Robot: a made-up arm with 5 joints.
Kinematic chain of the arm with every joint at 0, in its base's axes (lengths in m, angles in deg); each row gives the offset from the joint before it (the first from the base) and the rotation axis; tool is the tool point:
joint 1: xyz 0 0 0.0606 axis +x
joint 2: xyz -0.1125 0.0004 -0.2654 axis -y
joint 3: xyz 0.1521 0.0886 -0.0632 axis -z
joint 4: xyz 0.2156 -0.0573 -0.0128 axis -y
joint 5: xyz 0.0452 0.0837 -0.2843 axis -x
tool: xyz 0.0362 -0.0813 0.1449
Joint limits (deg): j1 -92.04..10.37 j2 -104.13..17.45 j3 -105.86..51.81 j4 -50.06..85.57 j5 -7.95..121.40
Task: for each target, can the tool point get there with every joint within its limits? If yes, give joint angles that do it. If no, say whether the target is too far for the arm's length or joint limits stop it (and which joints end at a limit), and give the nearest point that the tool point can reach.
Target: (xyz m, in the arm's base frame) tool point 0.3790 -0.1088 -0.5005
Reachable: yes | joints -20.60 -3.87 26.91 5.82 87.82
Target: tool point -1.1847 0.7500 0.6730
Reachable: no: too far | nearest point -0.4163 0.4192 0.0531 | short by 1.041 m
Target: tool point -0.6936 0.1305 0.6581
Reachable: no: joint limits stop it (at a limit: joint 1, joint 2, joint 3, joint 5) | nearest point -0.4455 0.3122 0.0477 | short by 0.684 m
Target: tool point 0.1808 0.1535 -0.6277
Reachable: yes | joints 0.63 -37.80 0.95 23.42 41.85
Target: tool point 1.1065 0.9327 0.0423
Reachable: no: too far | nearest point 0.4815 0.4629 -0.0851 | short by 0.792 m
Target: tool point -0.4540 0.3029 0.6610
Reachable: no: joint limits stop it (at a limit: joint 1, joint 2, joint 3, joint 5) | nearest point -0.3905 0.4144 0.0842 | short by 0.591 m
